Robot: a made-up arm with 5 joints.
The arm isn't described. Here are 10 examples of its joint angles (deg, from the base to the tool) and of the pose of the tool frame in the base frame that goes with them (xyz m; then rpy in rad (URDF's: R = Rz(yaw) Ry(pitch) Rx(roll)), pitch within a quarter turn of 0, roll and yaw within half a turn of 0).
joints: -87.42 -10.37 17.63 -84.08 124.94
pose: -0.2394 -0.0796 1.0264 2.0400 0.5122 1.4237
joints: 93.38 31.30 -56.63 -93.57 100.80
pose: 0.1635 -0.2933 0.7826 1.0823 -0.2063 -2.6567
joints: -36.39 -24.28 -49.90 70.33 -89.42
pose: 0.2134 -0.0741 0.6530 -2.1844 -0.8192 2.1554
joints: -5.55 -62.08 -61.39 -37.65 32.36
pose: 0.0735 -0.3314 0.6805 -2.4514 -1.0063 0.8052
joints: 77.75 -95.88 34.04 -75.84 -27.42
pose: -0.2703 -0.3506 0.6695 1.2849 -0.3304 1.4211
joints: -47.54 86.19 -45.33 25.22 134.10
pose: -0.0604 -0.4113 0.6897 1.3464 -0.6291 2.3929
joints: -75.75 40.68 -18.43 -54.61 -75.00
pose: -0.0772 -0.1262 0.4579 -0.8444 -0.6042 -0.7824
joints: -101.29 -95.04 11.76 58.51 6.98
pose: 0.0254 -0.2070 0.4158 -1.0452 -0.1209 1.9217
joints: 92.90 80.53 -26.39 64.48 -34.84
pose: 0.2337 -0.2136 0.6321 1.1731 -0.9027 -2.4309
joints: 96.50 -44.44 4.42 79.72 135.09
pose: -0.0247 0.0334 0.8918 2.3659 1.2411 1.5933
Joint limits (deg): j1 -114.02..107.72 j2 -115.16..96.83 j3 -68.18..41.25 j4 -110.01..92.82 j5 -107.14..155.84
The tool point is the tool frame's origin. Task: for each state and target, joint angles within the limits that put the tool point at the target. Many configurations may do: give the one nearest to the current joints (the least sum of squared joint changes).
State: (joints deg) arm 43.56 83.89 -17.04 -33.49 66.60
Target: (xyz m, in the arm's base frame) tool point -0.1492 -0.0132 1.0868
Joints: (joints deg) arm 49.91 86.85 36.04 -21.55 61.07
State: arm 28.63 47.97 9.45 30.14 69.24
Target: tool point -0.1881 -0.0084 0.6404
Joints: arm 68.38 28.00 41.25 46.23 126.57
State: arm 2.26 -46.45 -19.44 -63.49 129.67
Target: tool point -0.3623 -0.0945 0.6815
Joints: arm -58.38 -61.33 -6.73 -34.13 125.90
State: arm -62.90 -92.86 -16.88 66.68 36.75
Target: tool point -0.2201 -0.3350 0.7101
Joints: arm -26.45 -86.51 -31.28 45.42 43.30
